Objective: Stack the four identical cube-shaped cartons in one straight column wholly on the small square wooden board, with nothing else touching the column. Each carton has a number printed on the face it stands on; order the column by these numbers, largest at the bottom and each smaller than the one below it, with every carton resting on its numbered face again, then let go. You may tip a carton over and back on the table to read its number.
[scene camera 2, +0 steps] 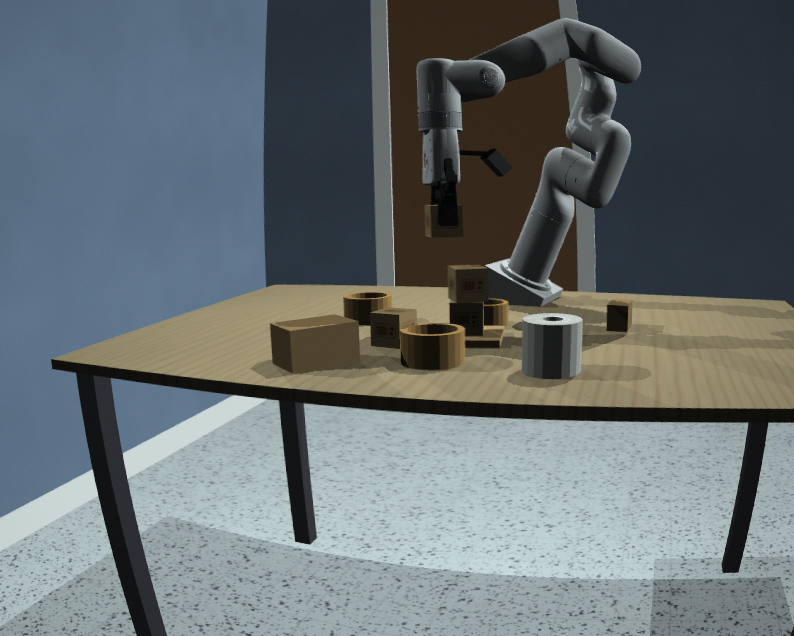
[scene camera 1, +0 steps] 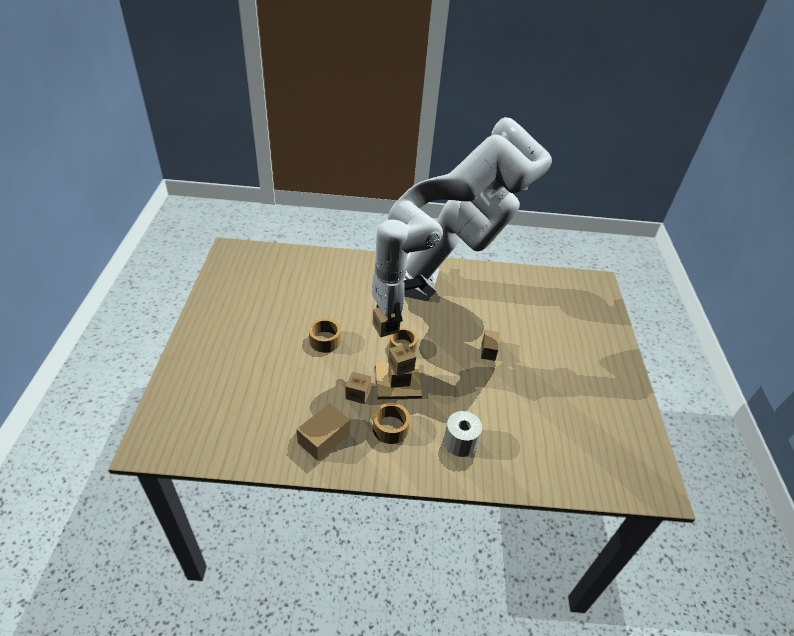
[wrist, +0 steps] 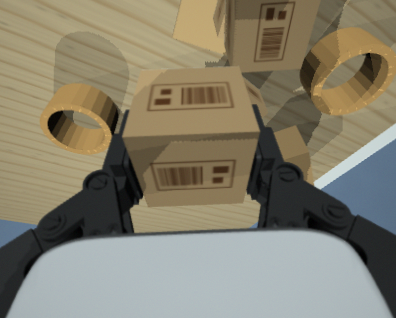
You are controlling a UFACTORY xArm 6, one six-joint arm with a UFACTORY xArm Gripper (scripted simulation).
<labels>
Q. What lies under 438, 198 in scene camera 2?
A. My gripper.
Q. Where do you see a wooden board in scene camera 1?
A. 384, 391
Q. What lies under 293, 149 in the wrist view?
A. A larger carton box.
</labels>
